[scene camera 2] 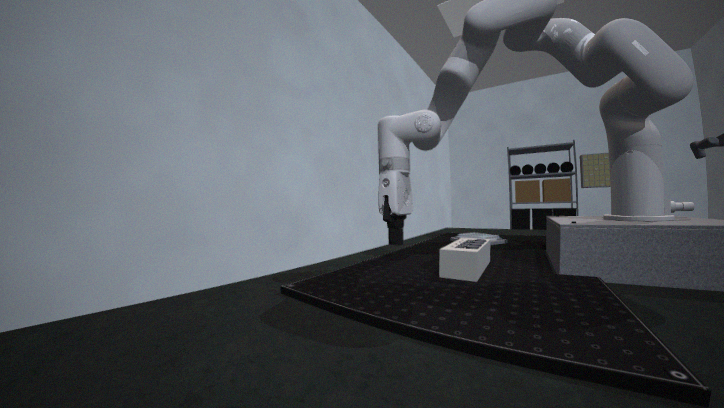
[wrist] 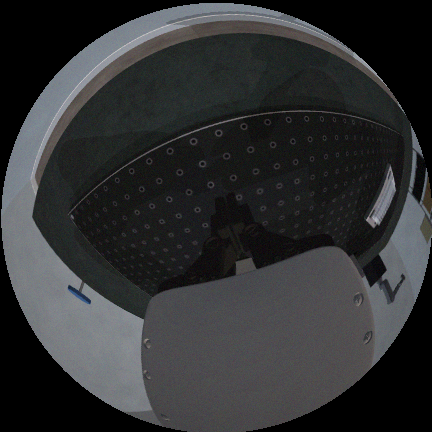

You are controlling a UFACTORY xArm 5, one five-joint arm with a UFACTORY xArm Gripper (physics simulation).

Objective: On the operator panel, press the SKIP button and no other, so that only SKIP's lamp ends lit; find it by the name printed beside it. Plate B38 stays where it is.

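Frame: origin at the arm's base, x ahead, y left, z up, level; metres.
Seen in the pictures: gripper, fingertip midpoint: [scene camera 2: 395, 244] [wrist: 229, 208]; arm's base at its link origin: [scene camera 2: 636, 219].
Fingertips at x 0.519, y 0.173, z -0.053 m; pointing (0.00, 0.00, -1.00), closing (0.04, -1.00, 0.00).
Note:
Pixels of each thing's top centre, then the offset from my fingertips to it. "spot": a spot on its surface instead. Level surfaces: height alone.
- operator panel at its top centre: [scene camera 2: 468, 242] 0.168 m back, 0.000 m left, 0.015 m up
- pale flat thing at its top centre: [wrist: 386, 202] [scene camera 2: 477, 234] 0.131 m back, 0.390 m right, 0.015 m down
- pale oblong with fine lines, surface spot: [wrist: 382, 197] spot: 0.109 m back, 0.354 m right, 0.022 m down
- dark board at its surface level: 0.041 m down
A pale box with dark buttons on its sloping top, seemingly the operator panel [scene camera 2: 458, 264], stands on the dark perforated board. Its printed names and lamps are too small to read. A pale flat thing [scene camera 2: 478, 235] lies behind it; whether it is plate B38 I cannot tell. In the wrist view a pale oblong with fine lines [wrist: 382, 197] shows near the board's right end; which of the two it is I cannot tell. My gripper [scene camera 2: 395, 243] [wrist: 229, 208] is shut and empty. It points down, left of the panel in the scene view and apart from it.
The dark board [scene camera 2: 547, 314] [wrist: 150, 200] has a raised rim. The arm's base stands on a grey block [scene camera 2: 628, 253] at the right. A shelf rack [scene camera 2: 509, 187] stands at the back. A blue disc [wrist: 80, 295] shows at the lower left of the wrist view.

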